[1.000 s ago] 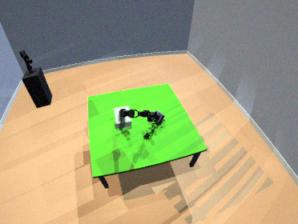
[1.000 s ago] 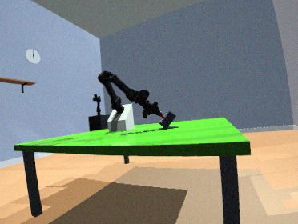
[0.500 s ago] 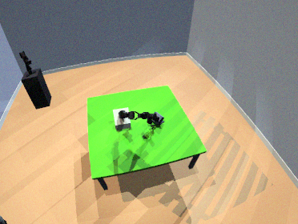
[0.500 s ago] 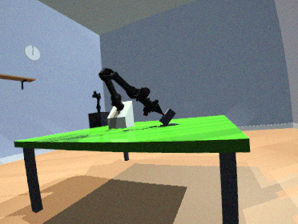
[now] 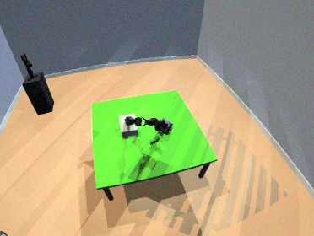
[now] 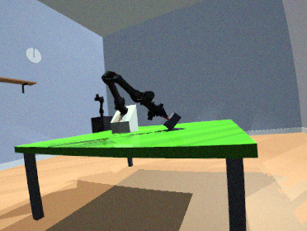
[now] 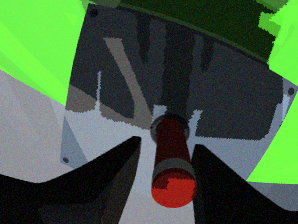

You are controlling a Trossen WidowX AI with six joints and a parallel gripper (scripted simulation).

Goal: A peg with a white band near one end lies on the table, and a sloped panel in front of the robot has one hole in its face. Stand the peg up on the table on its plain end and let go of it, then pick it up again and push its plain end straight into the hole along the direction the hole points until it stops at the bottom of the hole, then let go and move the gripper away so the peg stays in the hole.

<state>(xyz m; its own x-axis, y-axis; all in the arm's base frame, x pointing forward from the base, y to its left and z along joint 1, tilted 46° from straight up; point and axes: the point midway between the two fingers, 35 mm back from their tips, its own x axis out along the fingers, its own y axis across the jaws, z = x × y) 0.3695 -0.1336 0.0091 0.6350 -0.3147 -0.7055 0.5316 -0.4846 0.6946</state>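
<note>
Now: gripper tip 2 cm past the red peg, 1 cm to the left of it and 1 cm below it. Round my gripper tip: sloped panel 3 cm ahead, 1 cm to the left, 3 cm below.
</note>
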